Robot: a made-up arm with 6 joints.
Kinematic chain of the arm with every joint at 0, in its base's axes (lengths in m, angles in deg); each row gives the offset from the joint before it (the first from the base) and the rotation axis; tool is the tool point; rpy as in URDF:
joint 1: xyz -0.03 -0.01 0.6 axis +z
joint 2: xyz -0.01 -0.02 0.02 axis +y
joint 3: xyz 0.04 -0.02 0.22 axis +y
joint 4: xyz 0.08 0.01 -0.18 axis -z
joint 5: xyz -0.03 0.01 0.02 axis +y
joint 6: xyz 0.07 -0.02 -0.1 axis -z
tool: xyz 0.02 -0.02 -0.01 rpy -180 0 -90
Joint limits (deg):
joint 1: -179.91..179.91
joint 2: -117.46..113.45
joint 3: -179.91..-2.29
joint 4: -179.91..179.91
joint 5: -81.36..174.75
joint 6: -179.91..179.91
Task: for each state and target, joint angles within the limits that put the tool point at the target. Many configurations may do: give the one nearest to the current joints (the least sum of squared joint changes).
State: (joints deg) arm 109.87 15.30 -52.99 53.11 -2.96 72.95
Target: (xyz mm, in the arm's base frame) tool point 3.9 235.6 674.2
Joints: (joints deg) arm 100.52 -2.99 -34.77 58.18 -4.48 73.25
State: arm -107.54 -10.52 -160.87 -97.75 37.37 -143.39
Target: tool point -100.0 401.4 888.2
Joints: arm -102.44 -48.31 -179.91 -102.08 78.83 -157.21
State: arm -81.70 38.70 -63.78 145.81 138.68 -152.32
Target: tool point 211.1 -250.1 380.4
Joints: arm -53.74 81.20 -54.43 142.16 123.06 -147.66
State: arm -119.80 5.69 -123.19 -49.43 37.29 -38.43
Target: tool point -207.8 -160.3 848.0
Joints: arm -117.40 -24.83 -71.35 -25.46 76.70 -43.95
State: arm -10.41 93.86 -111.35 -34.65 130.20 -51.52
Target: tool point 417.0 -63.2 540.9
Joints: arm 13.34 72.17 -138.27 -50.10 100.38 -48.45
